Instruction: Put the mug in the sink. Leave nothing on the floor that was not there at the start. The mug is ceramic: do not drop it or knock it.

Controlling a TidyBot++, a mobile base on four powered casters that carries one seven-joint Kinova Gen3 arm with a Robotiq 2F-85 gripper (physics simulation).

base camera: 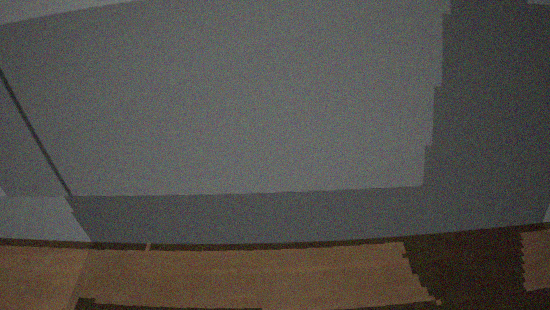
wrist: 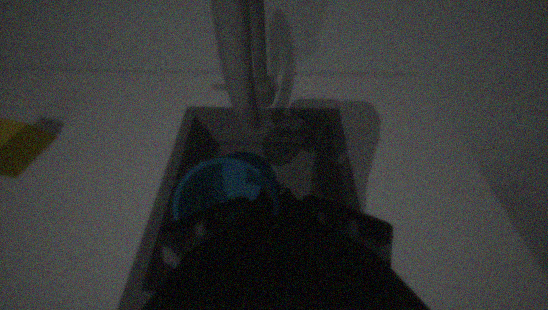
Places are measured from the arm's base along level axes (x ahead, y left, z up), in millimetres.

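Where they show: gripper, fingertip midpoint: (wrist: 275, 191).
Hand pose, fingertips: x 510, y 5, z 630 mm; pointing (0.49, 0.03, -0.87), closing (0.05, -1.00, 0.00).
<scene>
Each offset is from my fingertips to the centre of the thing. "spot": to the spot under its first point. Level surfaces: height alone.
The blue mug {dx -16, dy +53, dz -1 mm} (wrist: 220, 182) shows in the wrist view, left of the middle, with its open rim upward; the dark gripper hides its lower part. My gripper (wrist: 275, 191) is shut on the mug's near-side wall. Both are over the grey rectangular sink (wrist: 150, 245), the mug toward its left side. How high the mug's base is above the sink floor cannot be told. The mug, sink and gripper do not show in the base camera view.
A grey faucet (wrist: 237, 55) rises behind the sink, close beyond the mug. A yellow block {dx +86, dy +532, dz -94 mm} (wrist: 20, 147) lies on the pale counter {dz -116 mm} (wrist: 90, 210) at the left. The base camera shows a grey cabinet front {spot: dx -225, dy +13, dz -797 mm} (base camera: 250, 110) close ahead, above the wooden floor {dz -1026 mm} (base camera: 250, 275).
</scene>
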